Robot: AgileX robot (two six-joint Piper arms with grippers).
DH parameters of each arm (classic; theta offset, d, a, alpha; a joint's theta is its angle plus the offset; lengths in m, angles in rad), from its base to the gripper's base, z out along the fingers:
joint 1: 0 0.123 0 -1.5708
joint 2: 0.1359 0 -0.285 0
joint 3: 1.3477 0 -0.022 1.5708
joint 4: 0 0.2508 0 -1.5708
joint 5: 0 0 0.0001 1.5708
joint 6: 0 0.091 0 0
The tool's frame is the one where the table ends.
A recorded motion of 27 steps. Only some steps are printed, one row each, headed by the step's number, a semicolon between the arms.
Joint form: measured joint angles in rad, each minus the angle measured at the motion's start. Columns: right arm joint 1, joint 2, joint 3, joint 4, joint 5, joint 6; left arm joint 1, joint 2, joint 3, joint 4, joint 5, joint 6.
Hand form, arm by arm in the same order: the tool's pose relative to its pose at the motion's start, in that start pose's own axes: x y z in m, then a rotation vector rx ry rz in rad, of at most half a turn. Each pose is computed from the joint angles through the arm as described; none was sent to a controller.
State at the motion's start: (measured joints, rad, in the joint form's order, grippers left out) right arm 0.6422 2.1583 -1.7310 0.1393 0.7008 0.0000; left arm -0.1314 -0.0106 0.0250 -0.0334 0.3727 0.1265
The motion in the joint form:
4: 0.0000 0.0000 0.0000 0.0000 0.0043 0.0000; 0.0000 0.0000 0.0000 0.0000 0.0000 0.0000
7: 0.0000 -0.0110 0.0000 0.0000 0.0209 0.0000; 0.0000 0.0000 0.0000 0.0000 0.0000 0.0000
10: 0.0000 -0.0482 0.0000 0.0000 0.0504 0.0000; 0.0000 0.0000 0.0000 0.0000 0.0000 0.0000
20: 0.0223 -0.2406 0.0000 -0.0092 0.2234 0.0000; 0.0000 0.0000 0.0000 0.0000 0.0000 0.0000
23: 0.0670 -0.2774 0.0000 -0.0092 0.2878 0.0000; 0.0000 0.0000 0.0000 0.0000 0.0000 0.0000
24: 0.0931 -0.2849 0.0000 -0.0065 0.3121 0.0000; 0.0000 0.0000 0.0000 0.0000 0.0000 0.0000
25: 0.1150 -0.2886 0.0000 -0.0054 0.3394 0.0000; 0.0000 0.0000 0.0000 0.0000 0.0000 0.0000
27: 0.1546 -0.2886 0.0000 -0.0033 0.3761 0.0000; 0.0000 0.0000 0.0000 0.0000 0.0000 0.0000
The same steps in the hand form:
4: 0.0004 0.0000 0.0000 0.0000 0.0043 0.0000; 0.0000 0.0000 0.0000 0.0000 0.0000 0.0000
7: 0.0000 0.0006 -0.0049 -0.0012 0.0100 -0.0010; 0.0000 0.0000 0.0000 0.0000 0.0000 0.0000
10: -0.0034 0.0028 -0.0216 -0.0050 0.0027 -0.0044; 0.0000 0.0000 0.0000 0.0000 0.0000 0.0000
20: -0.0076 0.0216 -0.1084 -0.0268 -0.0121 -0.0487; 0.0000 0.0000 0.0000 0.0000 0.0000 0.0000
23: -0.0009 0.0414 -0.1242 -0.0510 0.0216 -0.0914; 0.0000 0.0000 0.0000 0.0000 0.0000 0.0000
24: 0.0031 0.0523 -0.1273 -0.0658 0.0420 -0.1137; 0.0000 0.0000 0.0000 0.0000 0.0000 0.0000
25: 0.0074 0.0611 -0.1289 -0.0761 0.0685 -0.1333; 0.0000 0.0000 0.0000 0.0000 0.0000 0.0000
27: 0.0146 0.0765 -0.1291 -0.0937 0.1105 -0.1684; 0.0000 0.0000 0.0000 0.0000 0.0000 0.0000

